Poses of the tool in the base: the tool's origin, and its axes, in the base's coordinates. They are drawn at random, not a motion.
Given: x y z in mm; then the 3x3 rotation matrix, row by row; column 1 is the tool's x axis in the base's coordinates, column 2 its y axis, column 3 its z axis. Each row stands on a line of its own.
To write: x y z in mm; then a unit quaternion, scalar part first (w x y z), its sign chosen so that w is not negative. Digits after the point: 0 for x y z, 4 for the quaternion.
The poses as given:
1:
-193 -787 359
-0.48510 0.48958 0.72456
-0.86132 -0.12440 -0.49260
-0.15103 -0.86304 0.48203
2:
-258 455 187
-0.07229 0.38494 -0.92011
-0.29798 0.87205 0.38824
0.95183 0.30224 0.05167
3:
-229 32 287
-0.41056 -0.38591 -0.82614
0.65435 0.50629 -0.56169
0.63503 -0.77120 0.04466
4:
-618 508 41
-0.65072 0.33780 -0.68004
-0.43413 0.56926 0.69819
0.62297 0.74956 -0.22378
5:
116 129 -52
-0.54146 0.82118 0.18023
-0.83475 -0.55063 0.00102
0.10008 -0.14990 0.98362
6:
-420 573 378
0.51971 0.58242 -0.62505
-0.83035 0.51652 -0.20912
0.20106 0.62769 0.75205
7:
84 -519 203
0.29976 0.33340 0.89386
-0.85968 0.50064 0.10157
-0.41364 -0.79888 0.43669
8:
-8 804 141
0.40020 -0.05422 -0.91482
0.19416 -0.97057 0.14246
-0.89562 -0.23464 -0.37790
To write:
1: -193 -787 359 0.4670 -0.1983 0.4687 -0.7231
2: -258 455 187 0.6803 -0.0316 -0.6879 -0.2509
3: -229 32 287 0.5339 -0.0981 -0.6841 0.4871
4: -618 508 41 0.4168 0.0308 -0.7816 -0.4631
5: 116 129 -52 0.4721 -0.0799 0.0424 -0.8769
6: -420 573 378 0.8349 0.2506 -0.2474 -0.4230
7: 84 -519 203 0.7478 -0.3010 0.4371 -0.3988
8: -8 804 141 0.1137 -0.8290 -0.0422 0.5460
